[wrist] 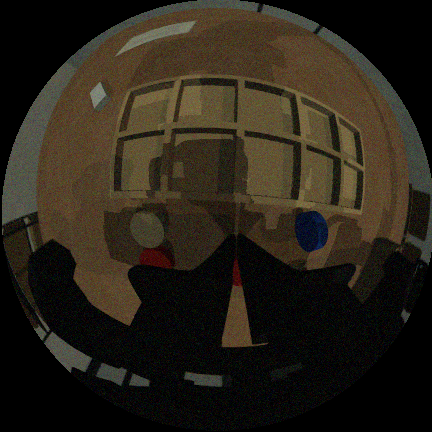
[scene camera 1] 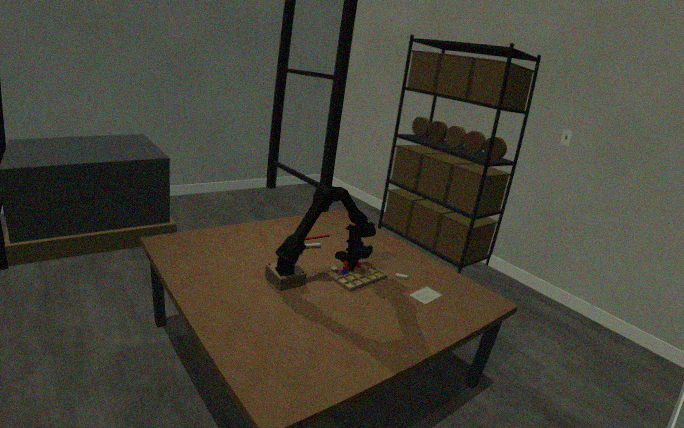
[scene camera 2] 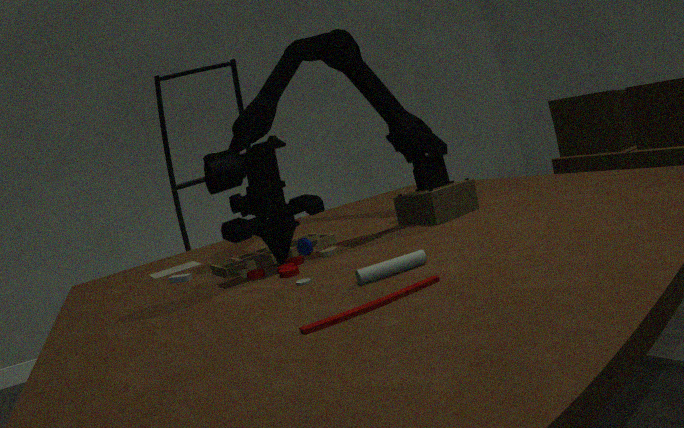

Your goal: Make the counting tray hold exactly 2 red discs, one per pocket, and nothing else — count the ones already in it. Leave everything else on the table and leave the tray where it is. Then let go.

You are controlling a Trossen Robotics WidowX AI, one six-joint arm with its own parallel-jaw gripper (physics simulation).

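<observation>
The wooden counting tray (scene camera 1: 368,283) (wrist: 240,105) lies on the table; its pockets show bare floors in the wrist view, some under shadow. My gripper (scene camera 2: 282,262) (wrist: 234,238) is shut, fingertips together and low beside the tray's long side, with no disc seen between them. Red discs lie by the fingers: one red disc (scene camera 2: 288,270) is near the tips, another red disc (scene camera 2: 256,274) is to the left, and a third (scene camera 2: 296,260) is partly hidden behind. In the wrist view a red disc (wrist: 156,257) is partly covered by a finger. A sliver of red shows between the fingers, beyond them.
A blue disc (scene camera 2: 304,246) (wrist: 311,231) stands tilted near the tray. A pale disc (wrist: 147,229) lies beside it on the other side. A white cylinder (scene camera 2: 390,267), a red rod (scene camera 2: 370,304), a small white disc (scene camera 2: 303,281), a white block (scene camera 1: 401,275) and paper (scene camera 1: 426,294) are around.
</observation>
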